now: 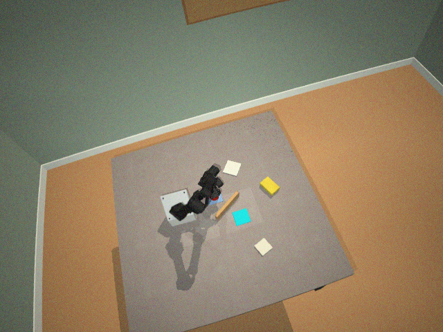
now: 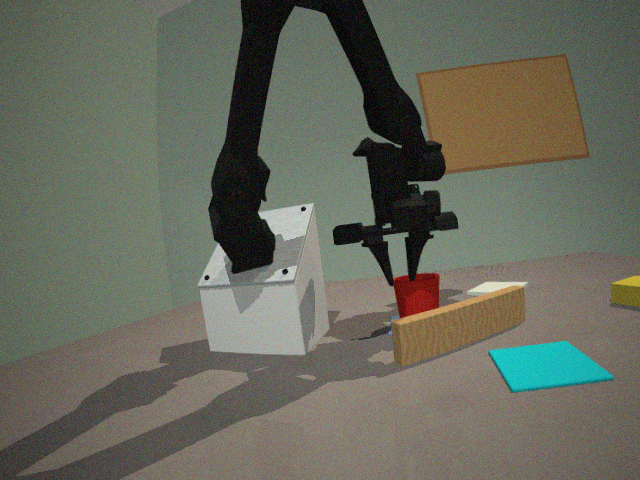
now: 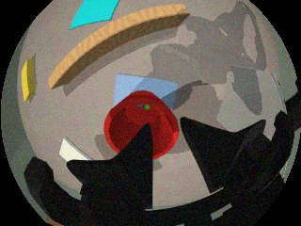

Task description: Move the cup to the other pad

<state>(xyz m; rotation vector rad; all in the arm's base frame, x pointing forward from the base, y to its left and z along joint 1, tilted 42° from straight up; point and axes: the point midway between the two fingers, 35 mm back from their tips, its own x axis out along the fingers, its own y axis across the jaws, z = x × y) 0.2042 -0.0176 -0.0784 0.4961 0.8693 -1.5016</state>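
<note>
Now: the red cup 2 cm ahead of my gripper tip, 1 cm to the left of it and 3 cm below it. From my gripper tip the other things lie so: light blue pad (2 cm ahead, 1 cm to the left, 8 cm below); then wooden bar (7 cm ahead, 9 cm to the right, 5 cm below); then green marble (2 cm ahead, 5 cm below).
</note>
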